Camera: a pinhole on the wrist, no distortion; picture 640 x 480 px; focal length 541.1 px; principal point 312.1 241.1 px. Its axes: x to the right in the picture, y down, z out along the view. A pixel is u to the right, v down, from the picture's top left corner.
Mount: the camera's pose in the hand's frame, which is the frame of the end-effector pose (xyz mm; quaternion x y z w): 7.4 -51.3 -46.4 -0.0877 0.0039 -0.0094 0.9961
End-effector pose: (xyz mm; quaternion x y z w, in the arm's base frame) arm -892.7 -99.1 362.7 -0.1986 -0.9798 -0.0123 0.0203
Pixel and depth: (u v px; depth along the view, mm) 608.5 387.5 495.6
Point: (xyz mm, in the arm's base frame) -1107.2 174.6 -37.9
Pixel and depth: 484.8 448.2 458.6
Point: -976.7 158.6 0.0
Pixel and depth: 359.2 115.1 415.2
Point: -977.1 -137.9 -15.1
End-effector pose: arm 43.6 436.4 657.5 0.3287 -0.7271 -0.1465 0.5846
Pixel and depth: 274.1 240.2 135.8
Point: -30.6 401.5 616.4
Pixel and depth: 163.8 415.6 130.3
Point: -28.7 450.7 625.3
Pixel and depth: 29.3 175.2 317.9
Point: -191.0 468.2 446.2
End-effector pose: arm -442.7 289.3 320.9 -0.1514 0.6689 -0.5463 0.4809
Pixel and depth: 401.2 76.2 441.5
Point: -185.1 -49.6 400.9
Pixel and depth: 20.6 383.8 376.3
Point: -62.8 288.8 328.3
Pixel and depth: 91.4 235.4 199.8
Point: -290.4 247.4 379.2
